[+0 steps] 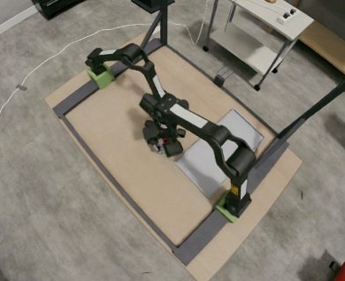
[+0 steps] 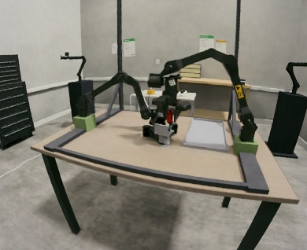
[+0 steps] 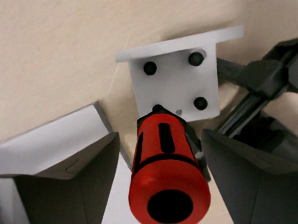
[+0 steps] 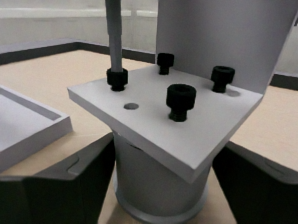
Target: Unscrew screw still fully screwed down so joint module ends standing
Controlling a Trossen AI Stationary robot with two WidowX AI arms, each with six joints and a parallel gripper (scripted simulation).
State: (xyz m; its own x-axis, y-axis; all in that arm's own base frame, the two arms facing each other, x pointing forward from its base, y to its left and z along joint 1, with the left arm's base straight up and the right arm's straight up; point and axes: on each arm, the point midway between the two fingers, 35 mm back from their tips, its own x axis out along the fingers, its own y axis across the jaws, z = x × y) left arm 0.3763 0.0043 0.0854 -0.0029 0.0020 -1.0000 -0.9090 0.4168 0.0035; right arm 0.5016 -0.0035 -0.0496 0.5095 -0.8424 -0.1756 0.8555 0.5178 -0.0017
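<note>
My left hand is 3 cm above the red screwdriver. From my left hand the other things lie so: black screw: 8 cm below, 4 cm to the right, 1 cm behind; then grey joint module: 12 cm below, 2 cm to the right, 1 cm ahead; then light grey bracket: 8 cm below, 2 cm to the right, 1 cm ahead.
My right hand is 2 cm to the right of the grey joint module, 2 cm short of it and 1 cm above it. From my right hand the other things lie so: black screw 3 cm above; red screwdriver 9 cm above, 4 cm to the left, 1 cm ahead; light grey bracket 4 cm above, 2 cm ahead, 1 cm to the left.
</note>
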